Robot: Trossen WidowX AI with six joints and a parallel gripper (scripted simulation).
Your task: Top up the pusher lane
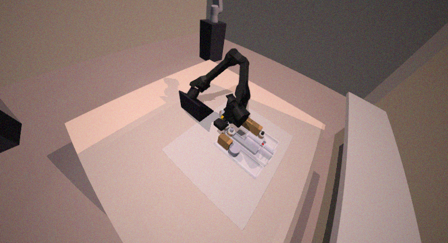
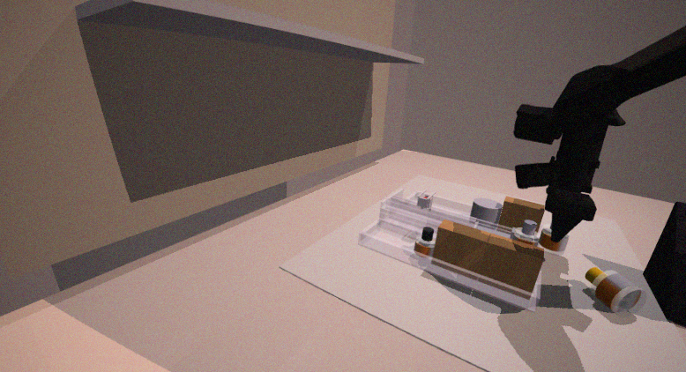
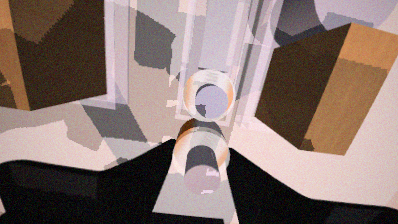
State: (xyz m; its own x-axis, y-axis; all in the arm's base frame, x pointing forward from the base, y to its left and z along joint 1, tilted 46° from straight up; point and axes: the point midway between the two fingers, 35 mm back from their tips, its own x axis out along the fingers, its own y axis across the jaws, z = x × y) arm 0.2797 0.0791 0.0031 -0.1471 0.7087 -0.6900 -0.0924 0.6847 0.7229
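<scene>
Now: the grey cylinder 140 mm ahead of my gripper tip, 70 mm to the right of it and 20 mm below it. Round my gripper tip: clear lane rack: 190 mm ahead, 40 mm to the left, 30 mm below.
</scene>
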